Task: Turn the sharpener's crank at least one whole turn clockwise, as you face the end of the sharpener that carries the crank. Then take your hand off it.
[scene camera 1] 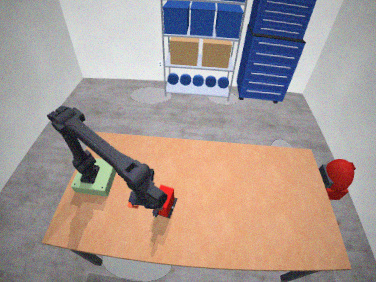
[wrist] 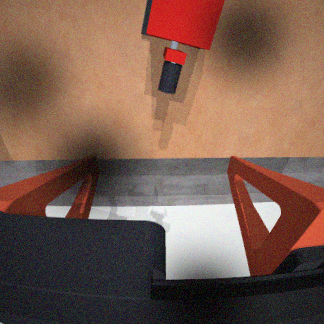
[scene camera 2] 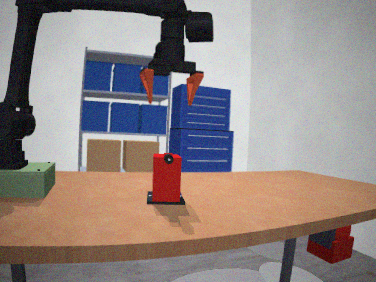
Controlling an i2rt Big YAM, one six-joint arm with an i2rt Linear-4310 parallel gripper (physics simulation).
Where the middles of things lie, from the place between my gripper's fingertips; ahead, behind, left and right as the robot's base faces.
Labels:
Right now my hand is 4 cm short of the red sharpener (scene camera 2: 163, 192), 11 cm to the right of it and 19 cm above it.

